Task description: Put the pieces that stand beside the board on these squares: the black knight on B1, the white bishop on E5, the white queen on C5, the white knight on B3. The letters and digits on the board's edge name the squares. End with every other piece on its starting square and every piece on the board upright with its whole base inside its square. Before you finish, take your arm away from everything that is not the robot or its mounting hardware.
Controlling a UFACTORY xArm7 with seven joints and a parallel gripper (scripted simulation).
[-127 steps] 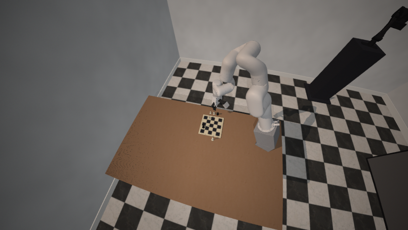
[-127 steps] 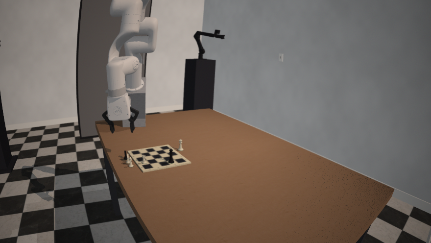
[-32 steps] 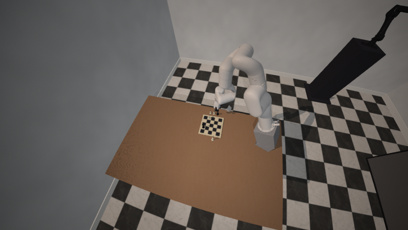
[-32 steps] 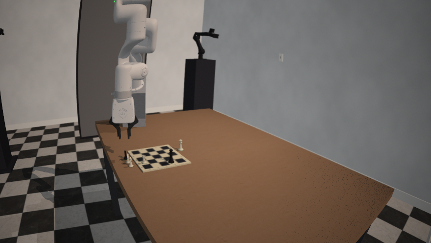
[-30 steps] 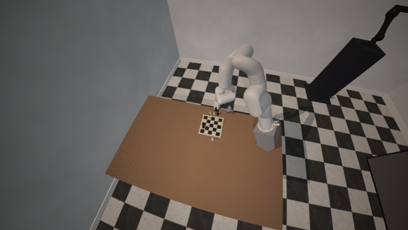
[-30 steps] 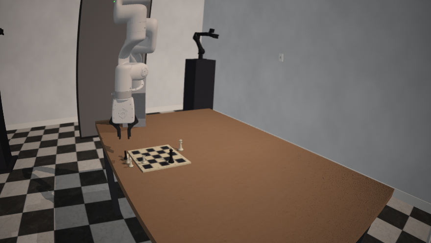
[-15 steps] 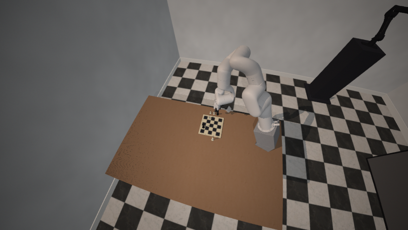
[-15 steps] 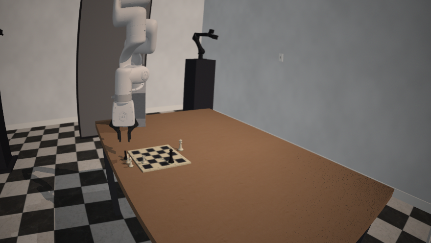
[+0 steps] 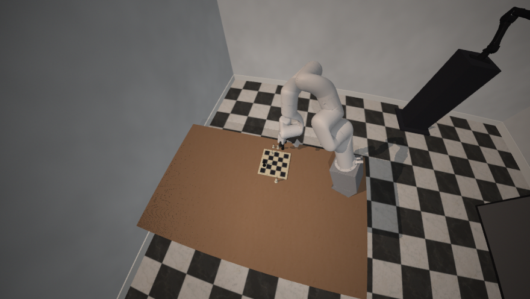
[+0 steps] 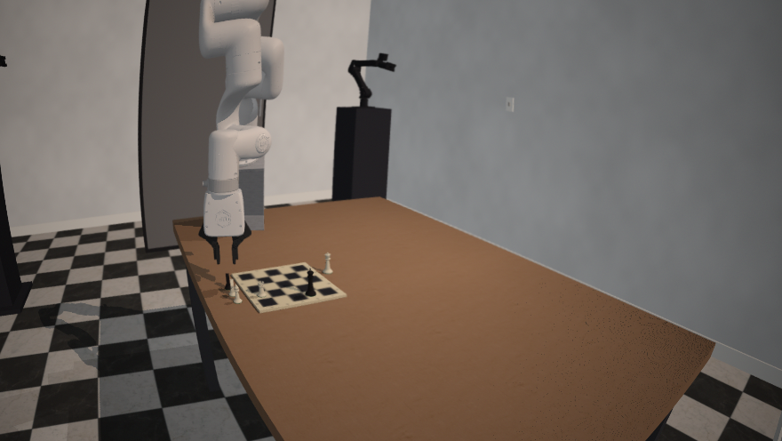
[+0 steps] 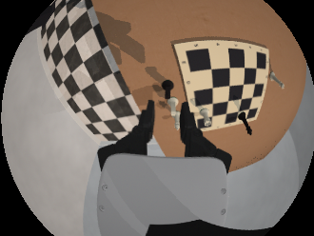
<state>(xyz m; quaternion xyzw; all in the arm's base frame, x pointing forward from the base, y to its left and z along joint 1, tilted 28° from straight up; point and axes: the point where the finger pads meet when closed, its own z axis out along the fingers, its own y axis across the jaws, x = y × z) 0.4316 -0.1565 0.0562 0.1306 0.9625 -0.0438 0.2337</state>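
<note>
Right now my hand is 70 mm above the black knight. From my hand the other things lie so: chessboard: 40 mm ahead, 140 mm to the left, 80 mm below.
</note>
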